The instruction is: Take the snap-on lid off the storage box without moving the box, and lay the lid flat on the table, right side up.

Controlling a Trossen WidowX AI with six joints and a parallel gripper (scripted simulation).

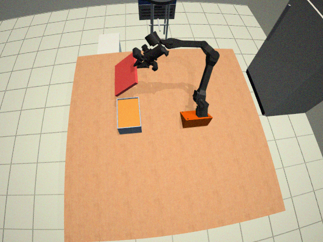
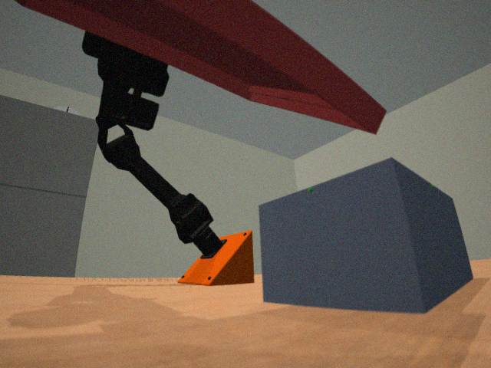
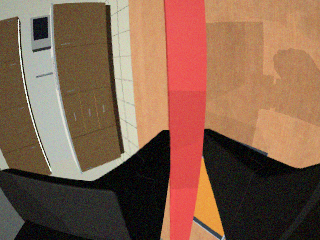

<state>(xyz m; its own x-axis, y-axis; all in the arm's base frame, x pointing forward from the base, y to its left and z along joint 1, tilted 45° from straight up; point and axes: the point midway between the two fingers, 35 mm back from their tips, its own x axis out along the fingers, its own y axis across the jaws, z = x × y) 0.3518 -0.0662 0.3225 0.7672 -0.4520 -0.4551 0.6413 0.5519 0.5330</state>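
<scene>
Now: gripper tip 6 cm short of the red lid and 5 cm above it. From my gripper tip the other things lie so: blue storage box 6 cm ahead, 22 cm to the left, 19 cm below.
</scene>
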